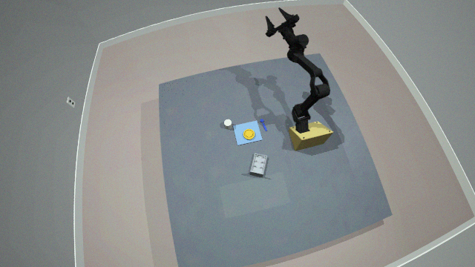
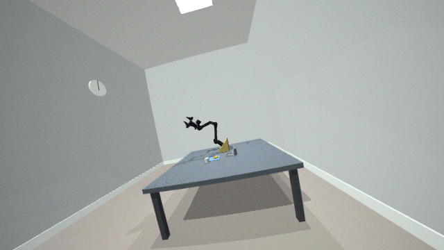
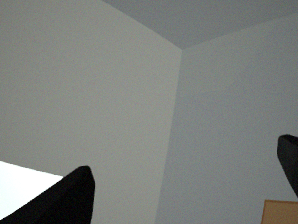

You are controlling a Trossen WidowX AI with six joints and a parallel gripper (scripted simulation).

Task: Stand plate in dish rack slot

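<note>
My gripper tip is now 220 mm short of the yellow plate, 360 mm to the right of it and 560 mm above it. Also, from my gripper tip: grey dish rack: 220 mm ahead, 550 mm to the left, 550 mm below; light blue mat: 230 mm ahead, 340 mm to the left, 570 mm below; white cup: 330 mm ahead, 270 mm to the left, 550 mm below.
</note>
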